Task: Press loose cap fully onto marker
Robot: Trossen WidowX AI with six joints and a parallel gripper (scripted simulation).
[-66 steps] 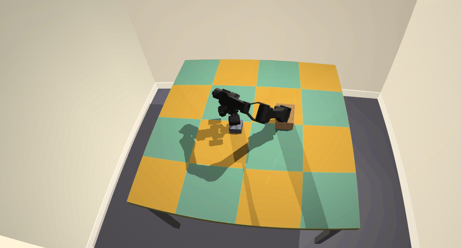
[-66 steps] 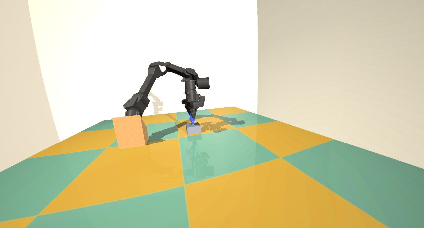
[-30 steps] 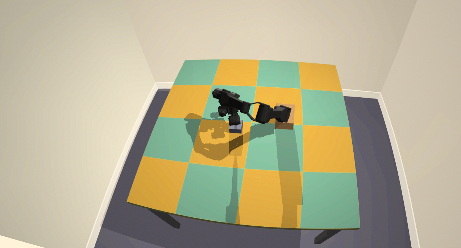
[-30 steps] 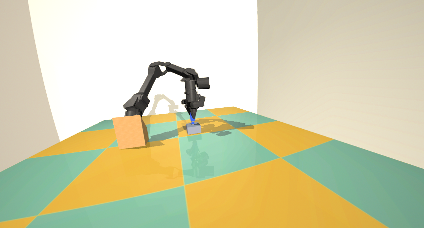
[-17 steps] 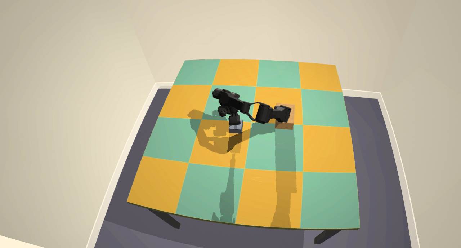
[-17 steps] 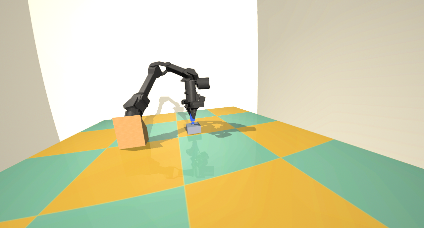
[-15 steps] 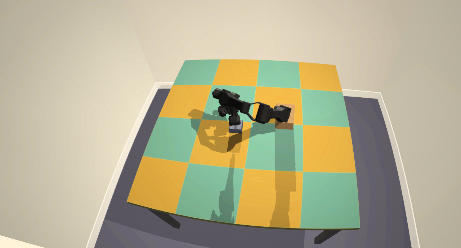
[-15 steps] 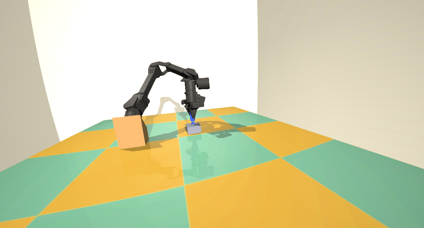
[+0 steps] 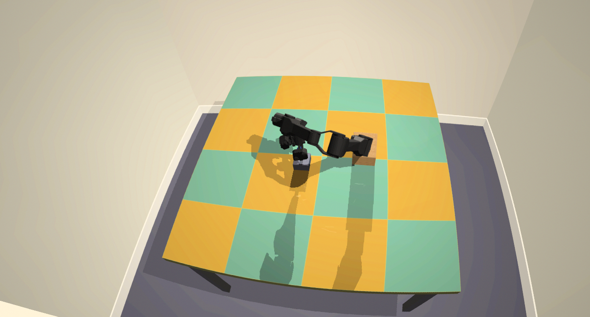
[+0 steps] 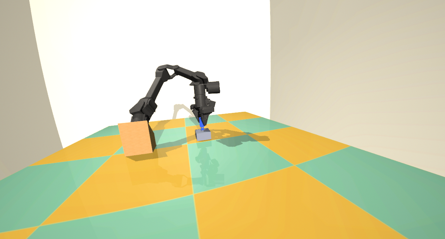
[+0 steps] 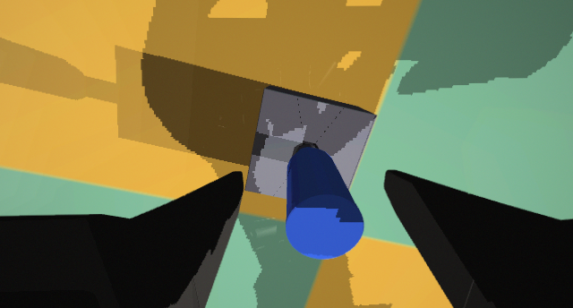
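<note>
The marker cap is 10 mm above my gripper tip.
</note>
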